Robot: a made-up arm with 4 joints. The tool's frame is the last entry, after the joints.
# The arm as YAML. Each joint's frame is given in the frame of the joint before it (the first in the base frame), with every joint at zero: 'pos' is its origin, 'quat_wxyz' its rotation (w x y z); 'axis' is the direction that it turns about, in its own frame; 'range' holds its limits. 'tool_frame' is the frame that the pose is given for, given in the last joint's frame.
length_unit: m
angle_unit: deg
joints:
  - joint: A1
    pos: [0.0, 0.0, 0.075]
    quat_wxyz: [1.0, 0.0, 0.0, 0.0]
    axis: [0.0, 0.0, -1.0]
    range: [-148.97, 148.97]
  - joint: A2
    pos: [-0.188, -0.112, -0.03]
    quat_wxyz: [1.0, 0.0, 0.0, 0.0]
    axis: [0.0, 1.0, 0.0]
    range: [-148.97, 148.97]
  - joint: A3
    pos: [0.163, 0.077, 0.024]
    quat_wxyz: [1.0, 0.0, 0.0, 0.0]
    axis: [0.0, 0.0, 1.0]
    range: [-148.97, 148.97]
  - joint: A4
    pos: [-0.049, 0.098, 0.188]
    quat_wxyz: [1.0, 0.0, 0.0, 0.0]
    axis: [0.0, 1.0, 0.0]
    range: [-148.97, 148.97]
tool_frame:
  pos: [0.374, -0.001, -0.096]
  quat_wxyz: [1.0, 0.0, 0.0, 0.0]
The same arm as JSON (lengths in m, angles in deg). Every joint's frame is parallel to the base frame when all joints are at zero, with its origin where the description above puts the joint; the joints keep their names.
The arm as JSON. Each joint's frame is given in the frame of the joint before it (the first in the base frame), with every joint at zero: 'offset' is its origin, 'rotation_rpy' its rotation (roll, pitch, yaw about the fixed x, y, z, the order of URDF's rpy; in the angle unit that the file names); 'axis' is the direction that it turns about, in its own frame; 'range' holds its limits. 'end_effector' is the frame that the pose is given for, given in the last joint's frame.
{
  "length_unit": "m",
  "angle_unit": "deg",
  "chain": [
    {
      "id": "A1",
      "offset": [
        0.0,
        0.0,
        0.075
      ],
      "rotation_rpy": [
        0.0,
        0.0,
        0.0
      ],
      "axis": [
        0.0,
        0.0,
        -1.0
      ],
      "range": [
        -148.97,
        148.97
      ]
    },
    {
      "id": "A2",
      "offset": [
        -0.188,
        -0.112,
        -0.03
      ],
      "rotation_rpy": [
        0.0,
        0.0,
        0.0
      ],
      "axis": [
        0.0,
        1.0,
        0.0
      ],
      "range": [
        -148.97,
        148.97
      ]
    },
    {
      "id": "A3",
      "offset": [
        0.163,
        0.077,
        0.024
      ],
      "rotation_rpy": [
        0.0,
        0.0,
        0.0
      ],
      "axis": [
        0.0,
        0.0,
        1.0
      ],
      "range": [
        -148.97,
        148.97
      ]
    },
    {
      "id": "A4",
      "offset": [
        -0.049,
        0.098,
        0.188
      ],
      "rotation_rpy": [
        0.0,
        0.0,
        0.0
      ],
      "axis": [
        0.0,
        1.0,
        0.0
      ],
      "range": [
        -148.97,
        148.97
      ]
    }
  ],
  "end_effector": {
    "offset": [
      0.374,
      -0.001,
      -0.096
    ],
    "rotation_rpy": [
      0.0,
      0.0,
      0.0
    ]
  }
}

